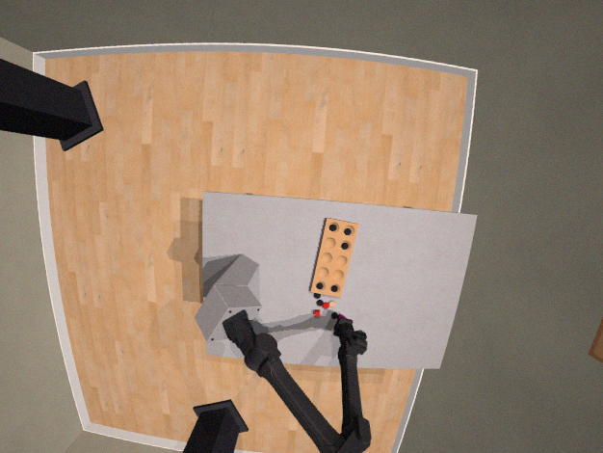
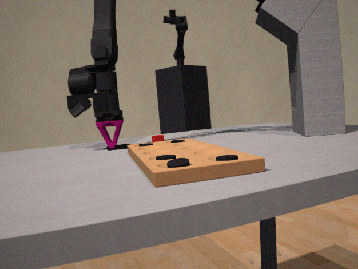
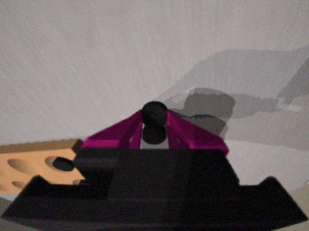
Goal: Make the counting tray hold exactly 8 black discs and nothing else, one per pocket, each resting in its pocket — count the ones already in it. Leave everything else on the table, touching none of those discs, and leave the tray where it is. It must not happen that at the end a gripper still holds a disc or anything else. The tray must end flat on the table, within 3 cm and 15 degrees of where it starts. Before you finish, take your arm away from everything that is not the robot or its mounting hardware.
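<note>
The wooden counting tray is 320 mm to the left of my hand and 60 mm ahead of it. From my hand the other things lie so: tan disc: 90 mm to the left, 20 mm behind, 10 mm below; then red disc: 90 mm to the left, 50 mm behind, 10 mm below; then red cube: 100 mm behind, 70 mm to the left.
</note>
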